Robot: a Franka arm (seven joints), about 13 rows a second.
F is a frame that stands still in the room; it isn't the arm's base.
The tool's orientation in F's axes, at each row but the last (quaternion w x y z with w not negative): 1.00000, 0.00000, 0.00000, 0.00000; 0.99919, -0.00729, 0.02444, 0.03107; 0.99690, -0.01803, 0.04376, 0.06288; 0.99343, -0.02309, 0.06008, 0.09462; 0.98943, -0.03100, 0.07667, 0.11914; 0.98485, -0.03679, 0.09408, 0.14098
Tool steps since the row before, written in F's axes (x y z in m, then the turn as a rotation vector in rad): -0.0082, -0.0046, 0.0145, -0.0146, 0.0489, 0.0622; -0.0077, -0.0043, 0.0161, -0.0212, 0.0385, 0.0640; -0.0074, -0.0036, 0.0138, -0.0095, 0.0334, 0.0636; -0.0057, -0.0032, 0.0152, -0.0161, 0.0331, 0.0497; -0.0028, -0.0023, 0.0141, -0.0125, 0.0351, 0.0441; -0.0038, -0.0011, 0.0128, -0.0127, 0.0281, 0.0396
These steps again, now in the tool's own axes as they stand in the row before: -0.0082, -0.0046, 0.0145, -0.0146, 0.0489, 0.0622; -0.0087, -0.0040, 0.0156, -0.0219, 0.0389, 0.0635; -0.0090, -0.0030, 0.0130, -0.0109, 0.0324, 0.0639; -0.0080, -0.0026, 0.0142, -0.0157, 0.0338, 0.0493; -0.0055, -0.0022, 0.0133, -0.0109, 0.0351, 0.0445; -0.0064, -0.0006, 0.0118, -0.0121, 0.0287, 0.0394
